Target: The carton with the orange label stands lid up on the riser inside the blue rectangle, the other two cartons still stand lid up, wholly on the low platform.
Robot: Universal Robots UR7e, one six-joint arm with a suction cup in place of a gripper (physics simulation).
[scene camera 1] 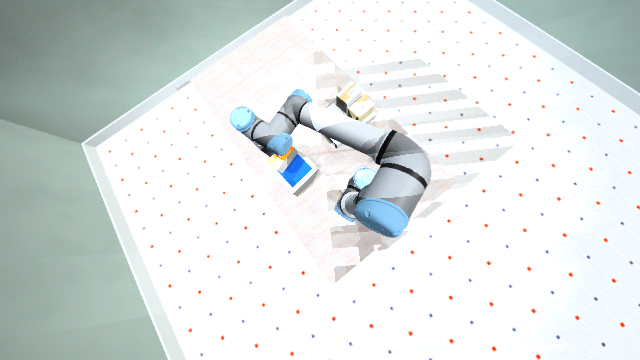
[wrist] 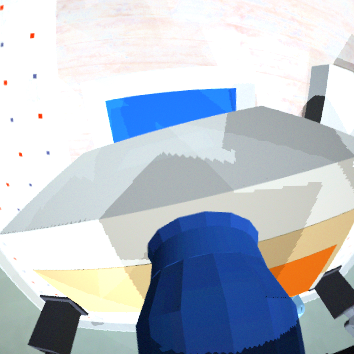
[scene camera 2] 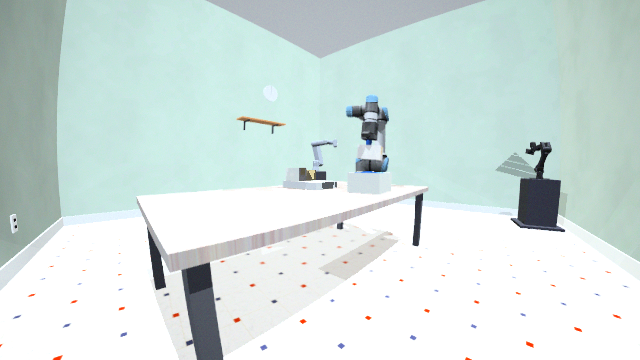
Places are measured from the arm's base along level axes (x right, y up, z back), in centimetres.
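Pixels of known places: end effector, tool point: (wrist: 198, 224) (scene camera 2: 368, 147).
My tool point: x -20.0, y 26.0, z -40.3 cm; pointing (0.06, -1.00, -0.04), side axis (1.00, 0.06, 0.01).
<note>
For each thing: its middle in the pictures, then the offset to it from my tool point. Level surfaces: height alone.
- carton with the orange label, body centre: (wrist: 186, 218) (scene camera 1: 280, 155) (scene camera 2: 370, 152) dz +2.4, dx -0.2, dy -3.1 cm
- white riser, body centre: (wrist: 175, 157) (scene camera 1: 293, 168) (scene camera 2: 370, 181) dz +4.8, dx +0.1, dy -21.0 cm
- blue rectangle, body centre: (wrist: 178, 172) (scene camera 1: 290, 165) dz +4.8, dx +0.1, dy -15.0 cm
- low platform, body centre: (scene camera 1: 343, 118) (scene camera 2: 309, 184) dz +3.1, dx +45.9, dy -24.6 cm
- table, its level: dy -27.0 cm
My suction cup (scene camera 2: 368, 142) (wrist: 204, 227) is on the carton with the orange label (scene camera 1: 279, 163) (scene camera 2: 369, 152) (wrist: 200, 165) and holds it in the air. In scene camera 2 a gap shows between the carton and the white riser (scene camera 1: 296, 191) (scene camera 2: 369, 183) (wrist: 97, 120). In scene camera 1 the carton hangs by the far left part of the blue rectangle (scene camera 1: 299, 171) (wrist: 165, 110), most of which shows bare. My wrist hides the cup there. The other two cartons, one (scene camera 1: 348, 95) (scene camera 2: 294, 174) and a second (scene camera 1: 361, 108) (scene camera 2: 311, 174), stand close together on the low platform (scene camera 1: 370, 119) (scene camera 2: 295, 185) (wrist: 341, 95).
The table (scene camera 1: 270, 55) (scene camera 2: 220, 205) bears the riser, the platform and my arm's base. The riser stands near a long table edge. My forearm (scene camera 1: 345, 127) passes close to the two cartons in scene camera 1. A grey arm (scene camera 2: 317, 152) shows behind, and a black arm (scene camera 2: 540, 160) stands on a pedestal.
</note>
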